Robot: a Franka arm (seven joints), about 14 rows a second.
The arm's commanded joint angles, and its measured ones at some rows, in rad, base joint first. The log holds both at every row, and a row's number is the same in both.
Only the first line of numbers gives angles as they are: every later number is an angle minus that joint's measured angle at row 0.
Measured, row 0:
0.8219 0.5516 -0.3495 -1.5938 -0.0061 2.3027 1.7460
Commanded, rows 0 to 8:
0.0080 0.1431 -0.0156 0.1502 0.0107 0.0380 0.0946
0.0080 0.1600 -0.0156 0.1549 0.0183 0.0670 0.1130
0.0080 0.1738 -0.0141 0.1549 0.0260 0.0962 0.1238
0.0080 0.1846 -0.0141 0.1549 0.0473 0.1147 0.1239
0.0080 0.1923 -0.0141 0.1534 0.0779 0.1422 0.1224
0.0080 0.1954 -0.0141 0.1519 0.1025 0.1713 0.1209
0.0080 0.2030 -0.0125 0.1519 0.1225 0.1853 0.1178
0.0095 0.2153 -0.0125 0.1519 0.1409 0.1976 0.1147
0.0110 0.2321 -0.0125 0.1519 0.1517 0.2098 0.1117
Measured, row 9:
0.0036 0.1777 -0.0008 0.1125 0.1054 0.1754 0.1092
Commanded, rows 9 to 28:
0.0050 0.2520 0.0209 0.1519 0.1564 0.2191 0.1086
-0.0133 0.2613 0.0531 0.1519 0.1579 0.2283 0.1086
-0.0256 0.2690 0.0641 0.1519 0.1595 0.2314 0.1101
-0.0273 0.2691 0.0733 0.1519 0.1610 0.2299 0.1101
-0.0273 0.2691 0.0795 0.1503 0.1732 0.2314 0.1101
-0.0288 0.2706 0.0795 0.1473 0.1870 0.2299 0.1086
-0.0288 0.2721 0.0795 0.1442 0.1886 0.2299 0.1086
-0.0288 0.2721 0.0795 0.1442 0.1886 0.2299 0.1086
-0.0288 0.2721 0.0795 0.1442 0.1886 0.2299 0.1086
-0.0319 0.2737 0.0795 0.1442 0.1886 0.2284 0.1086
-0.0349 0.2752 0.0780 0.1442 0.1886 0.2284 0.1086
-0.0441 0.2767 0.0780 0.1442 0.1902 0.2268 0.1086
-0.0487 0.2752 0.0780 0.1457 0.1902 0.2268 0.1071
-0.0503 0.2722 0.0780 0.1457 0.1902 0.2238 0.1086
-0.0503 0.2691 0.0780 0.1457 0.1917 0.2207 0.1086
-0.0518 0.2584 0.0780 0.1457 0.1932 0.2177 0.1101
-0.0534 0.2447 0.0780 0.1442 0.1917 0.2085 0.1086
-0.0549 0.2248 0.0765 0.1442 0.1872 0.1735 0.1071
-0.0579 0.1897 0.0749 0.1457 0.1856 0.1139 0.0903
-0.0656 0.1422 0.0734 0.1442 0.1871 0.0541 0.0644
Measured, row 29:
-0.0486 0.2395 0.0714 0.1381 0.1651 0.1922 0.1119
